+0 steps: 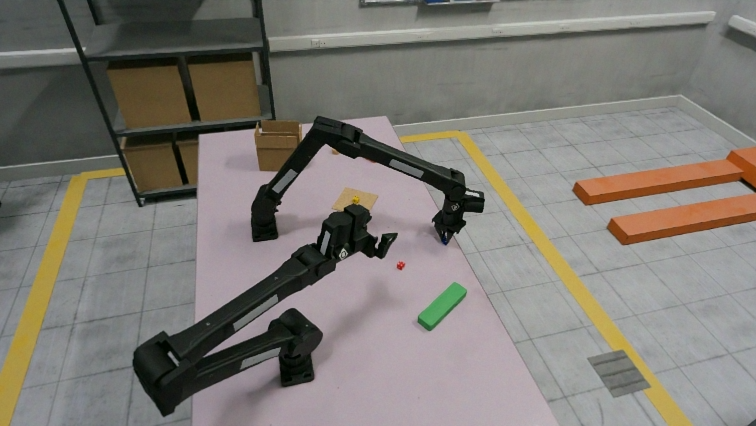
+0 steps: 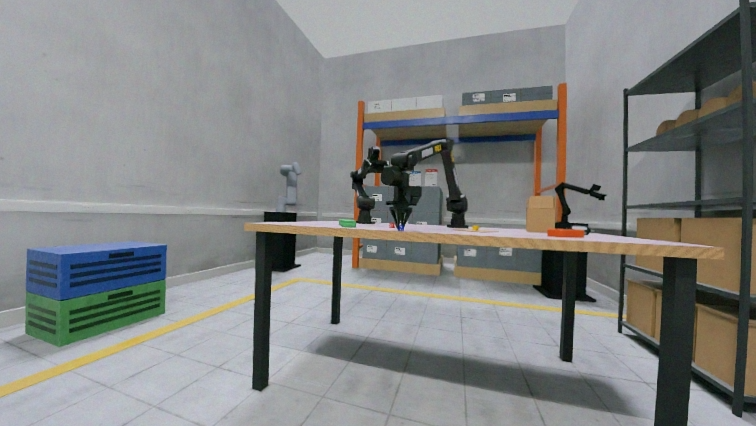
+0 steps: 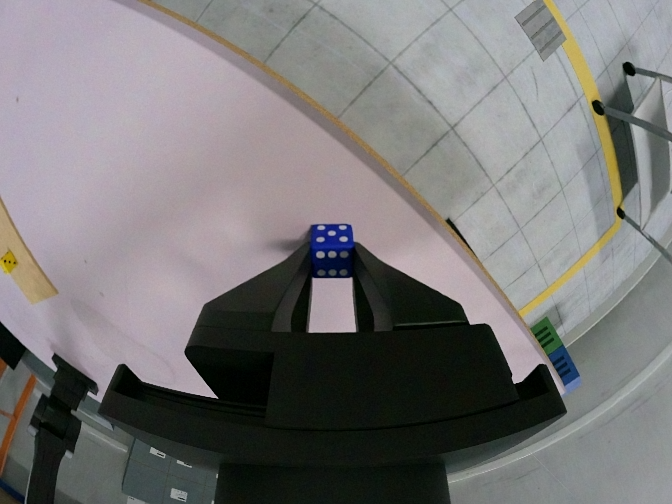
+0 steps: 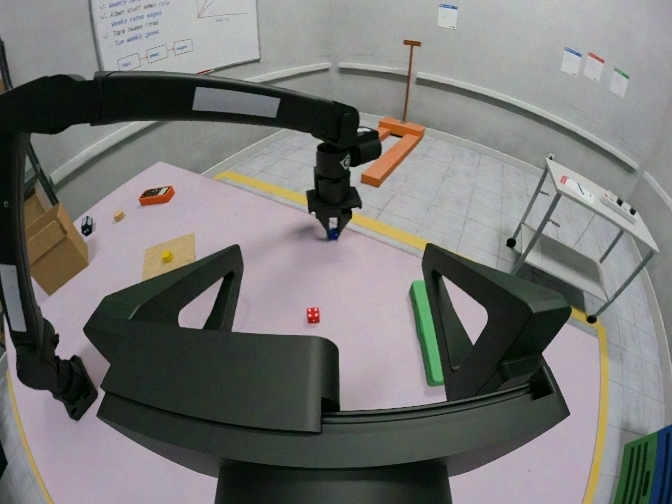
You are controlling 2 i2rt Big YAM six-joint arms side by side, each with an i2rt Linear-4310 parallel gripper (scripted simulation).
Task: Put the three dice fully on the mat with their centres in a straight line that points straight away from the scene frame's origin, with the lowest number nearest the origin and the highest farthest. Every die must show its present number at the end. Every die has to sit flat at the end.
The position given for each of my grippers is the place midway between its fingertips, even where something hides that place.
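My left gripper [image 3: 332,252]. Image 4 too: my left gripper [image 4: 333,235]. My right gripper [image 4: 332,254]. Blue die [image 3: 332,246]. Tan mat [image 4: 183,248]. Green case [image 1: 429,318]. Image 4 as well: green case [image 4: 418,294]. Image 3 misses the green case, hidden by my left gripper. Cardboard box [image 1: 273,149]. Image 2 too: cardboard box [image 2: 541,213]. Image 4 likewise: cardboard box [image 4: 55,259]. Cardboard box out of frame in image 3.
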